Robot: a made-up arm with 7 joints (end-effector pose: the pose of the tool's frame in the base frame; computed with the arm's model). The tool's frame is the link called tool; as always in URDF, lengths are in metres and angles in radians. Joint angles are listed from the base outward.
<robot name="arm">
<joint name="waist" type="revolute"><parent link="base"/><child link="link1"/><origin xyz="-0.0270 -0.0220 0.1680" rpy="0.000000 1.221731 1.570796"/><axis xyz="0 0 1"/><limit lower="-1.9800" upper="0.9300"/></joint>
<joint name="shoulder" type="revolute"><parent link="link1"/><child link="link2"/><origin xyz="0.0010 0.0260 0.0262" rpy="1.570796 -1.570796 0.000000"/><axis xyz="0 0 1"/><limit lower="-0.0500" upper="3.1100"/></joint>
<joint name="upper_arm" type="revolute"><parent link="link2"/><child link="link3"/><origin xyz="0.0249 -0.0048 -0.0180" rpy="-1.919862 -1.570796 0.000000"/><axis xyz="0 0 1"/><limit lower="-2.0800" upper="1.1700"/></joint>
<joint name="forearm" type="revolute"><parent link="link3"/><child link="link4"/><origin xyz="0.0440 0.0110 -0.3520" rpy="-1.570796 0.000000 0.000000"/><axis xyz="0 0 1"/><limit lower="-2.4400" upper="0.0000"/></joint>
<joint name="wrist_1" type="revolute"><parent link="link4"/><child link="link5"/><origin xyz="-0.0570 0.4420 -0.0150" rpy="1.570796 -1.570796 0.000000"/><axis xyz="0 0 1"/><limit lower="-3.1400" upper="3.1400"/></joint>
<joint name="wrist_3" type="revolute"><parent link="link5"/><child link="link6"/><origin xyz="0.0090 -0.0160 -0.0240" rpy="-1.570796 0.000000 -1.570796"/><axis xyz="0 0 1"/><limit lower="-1.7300" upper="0.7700"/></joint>
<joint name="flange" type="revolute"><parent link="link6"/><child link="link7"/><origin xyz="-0.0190 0.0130 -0.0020" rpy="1.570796 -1.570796 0.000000"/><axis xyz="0 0 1"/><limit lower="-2.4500" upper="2.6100"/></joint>
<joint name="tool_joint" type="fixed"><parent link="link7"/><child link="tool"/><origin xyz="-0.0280 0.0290 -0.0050" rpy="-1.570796 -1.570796 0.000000"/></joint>
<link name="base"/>
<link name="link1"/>
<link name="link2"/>
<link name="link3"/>
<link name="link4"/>
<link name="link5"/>
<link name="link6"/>
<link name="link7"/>
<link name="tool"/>
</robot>
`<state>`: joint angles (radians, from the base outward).
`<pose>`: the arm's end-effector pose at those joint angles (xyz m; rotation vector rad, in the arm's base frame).
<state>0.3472 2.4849 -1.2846 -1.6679 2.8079 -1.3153 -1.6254</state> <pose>-0.0283 0.6611 0.1484 1.0766 -0.9386 -2.0555</pose>
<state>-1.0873 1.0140 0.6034 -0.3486 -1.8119 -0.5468 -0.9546</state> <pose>0.5278 0.6582 0.2235 0.1704 -0.4520 -2.8505</pose>
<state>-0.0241 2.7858 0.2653 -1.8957 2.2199 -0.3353 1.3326</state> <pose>0.4121 -0.0958 0.4777 -0.8075 -2.6865 1.1177</pose>
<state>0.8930 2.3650 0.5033 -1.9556 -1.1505 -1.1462 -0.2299</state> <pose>0.5184 0.1186 0.0728 2.0722 -0.7378 1.5735</pose>
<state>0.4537 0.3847 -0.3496 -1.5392 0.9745 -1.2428 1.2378</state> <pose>0.2040 0.0623 -0.3750 0.0276 1.5451 -1.8916</pose>
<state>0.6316 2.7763 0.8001 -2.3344 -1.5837 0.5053 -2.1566</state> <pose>0.2843 -0.2185 0.1536 -1.6055 -1.9737 0.1835</pose>
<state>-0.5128 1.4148 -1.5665 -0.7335 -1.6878 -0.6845 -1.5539</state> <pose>0.2615 0.6588 -0.2190 1.8830 -1.4862 0.7797</pose>
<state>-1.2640 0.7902 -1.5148 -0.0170 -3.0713 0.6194 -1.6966</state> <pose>0.6435 0.4242 0.0111 -0.2148 -2.8338 -0.4803</pose>
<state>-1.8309 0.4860 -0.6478 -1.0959 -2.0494 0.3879 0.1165</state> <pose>0.5101 -0.2715 0.5813 -1.2578 0.2544 1.7711</pose>
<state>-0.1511 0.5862 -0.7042 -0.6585 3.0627 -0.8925 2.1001</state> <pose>0.2368 0.3094 -0.5131 -0.7573 -0.4864 -1.5491</pose>
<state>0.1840 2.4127 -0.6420 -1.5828 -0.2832 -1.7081 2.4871</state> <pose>0.3006 0.4682 0.2129 -0.4386 -1.0971 0.4570</pose>
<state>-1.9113 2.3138 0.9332 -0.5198 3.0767 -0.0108 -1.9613</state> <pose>-0.5290 0.6261 0.3765 -0.4154 0.4240 -0.5849</pose>
